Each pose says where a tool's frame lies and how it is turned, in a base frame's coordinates. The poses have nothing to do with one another.
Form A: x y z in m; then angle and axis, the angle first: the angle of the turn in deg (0 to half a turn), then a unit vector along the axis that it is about.
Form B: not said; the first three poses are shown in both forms.
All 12 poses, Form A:
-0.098, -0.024, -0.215, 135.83, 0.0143, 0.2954, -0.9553
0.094, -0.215, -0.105, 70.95, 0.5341, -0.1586, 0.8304
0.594, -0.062, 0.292, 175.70, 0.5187, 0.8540, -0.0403
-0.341, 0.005, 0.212, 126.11, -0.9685, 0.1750, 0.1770
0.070, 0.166, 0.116, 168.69, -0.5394, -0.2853, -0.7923
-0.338, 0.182, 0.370, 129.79, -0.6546, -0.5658, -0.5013
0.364, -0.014, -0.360, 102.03, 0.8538, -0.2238, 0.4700
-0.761, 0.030, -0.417, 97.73, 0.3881, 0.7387, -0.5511
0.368, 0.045, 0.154, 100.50, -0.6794, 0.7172, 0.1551
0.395, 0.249, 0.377, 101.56, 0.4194, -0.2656, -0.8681
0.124, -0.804, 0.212, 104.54, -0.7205, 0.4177, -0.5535
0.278, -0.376, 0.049, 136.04, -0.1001, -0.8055, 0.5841
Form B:
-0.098, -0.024, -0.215, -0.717, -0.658, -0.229, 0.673, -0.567, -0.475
0.094, -0.215, -0.105, 0.519, 0.728, 0.449, -0.842, 0.343, 0.416
0.594, -0.062, 0.292, -0.460, 0.882, -0.106, 0.888, 0.459, -0.030
-0.341, 0.005, 0.212, 0.902, -0.126, -0.414, -0.412, -0.541, -0.733
0.070, 0.166, 0.116, -0.404, 0.149, 0.902, 0.460, -0.819, 0.342
-0.338, 0.182, 0.370, 0.063, 0.222, 0.973, 0.993, -0.115, -0.038
0.364, -0.014, -0.360, 0.673, 0.229, 0.704, -0.691, -0.148, 0.708
-0.761, 0.030, -0.417, 0.036, -0.221, -0.975, 0.871, 0.485, -0.077
0.368, 0.045, 0.154, 0.363, -0.424, -0.830, -0.729, 0.426, -0.537
0.395, 0.249, 0.377, 0.011, -0.984, -0.177, 0.717, -0.116, 0.688
0.124, -0.804, 0.212, 0.398, -0.912, 0.095, 0.159, -0.033, -0.987
0.278, -0.376, 0.049, -0.703, 0.544, 0.459, -0.267, 0.396, -0.879

